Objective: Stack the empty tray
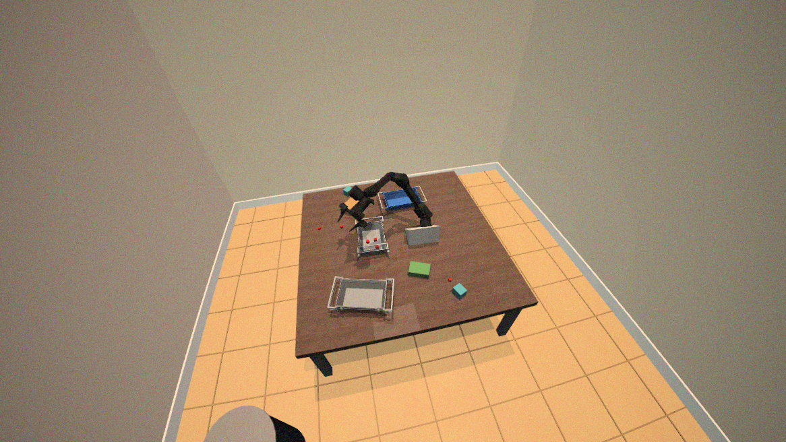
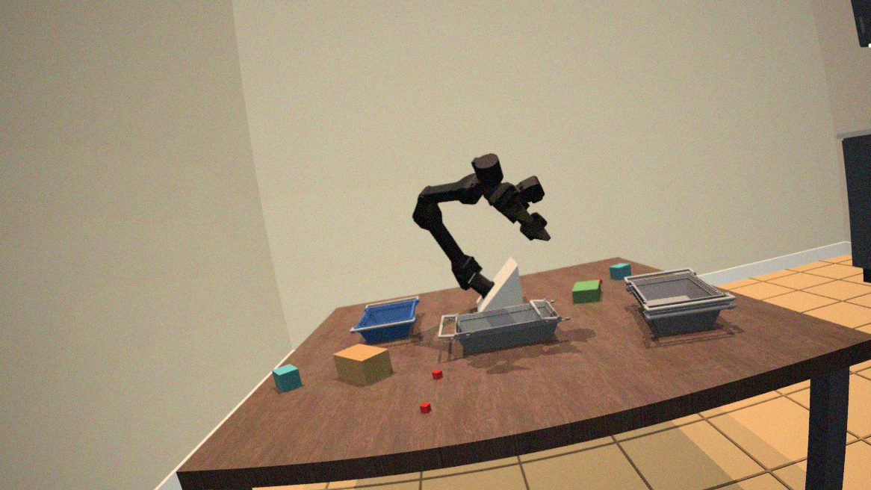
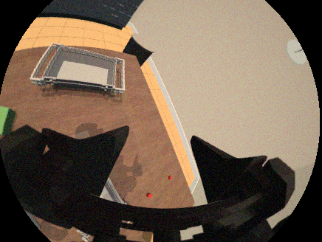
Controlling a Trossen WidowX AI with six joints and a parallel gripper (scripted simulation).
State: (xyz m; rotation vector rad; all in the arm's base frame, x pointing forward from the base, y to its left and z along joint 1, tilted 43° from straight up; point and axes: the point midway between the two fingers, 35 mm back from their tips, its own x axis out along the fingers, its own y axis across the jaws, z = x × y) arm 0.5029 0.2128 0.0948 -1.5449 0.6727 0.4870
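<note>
The blue tray lies 44 cm to the right of my gripper tip, 42 cm behind it and 23 cm below it. The rest, counted from my gripper tip: orange block: 46 cm to the right, 24 cm below, 4 cm behind; green block: 39 cm behind, 25 cm below, 20 cm to the left.
</note>
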